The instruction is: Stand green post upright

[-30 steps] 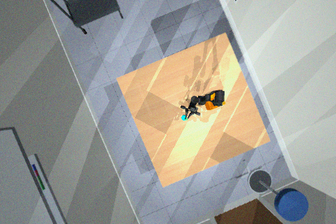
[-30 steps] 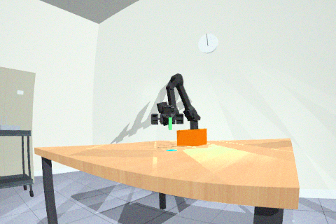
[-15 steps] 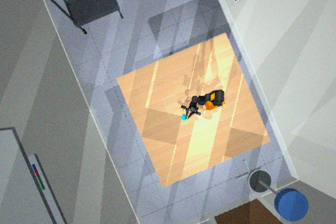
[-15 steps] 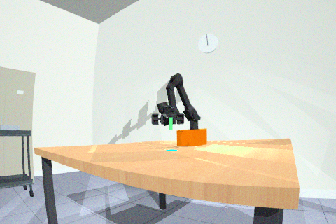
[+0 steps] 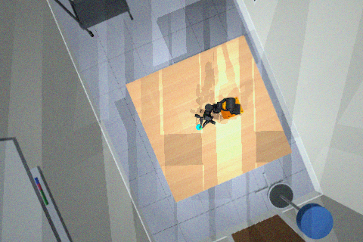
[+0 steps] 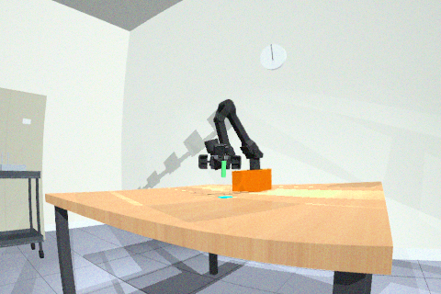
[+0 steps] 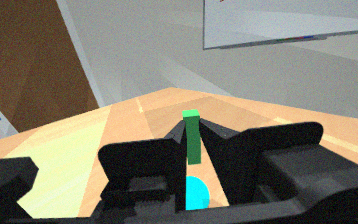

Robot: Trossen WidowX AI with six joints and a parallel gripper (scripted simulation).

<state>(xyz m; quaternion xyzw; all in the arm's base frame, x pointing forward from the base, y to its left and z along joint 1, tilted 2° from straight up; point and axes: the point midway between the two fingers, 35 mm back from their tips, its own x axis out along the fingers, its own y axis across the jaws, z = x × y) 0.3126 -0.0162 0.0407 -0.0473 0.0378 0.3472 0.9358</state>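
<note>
Right now my gripper tip is 14 cm above the cyan circle. Round my gripper tip: green post: 2 cm below.
</note>
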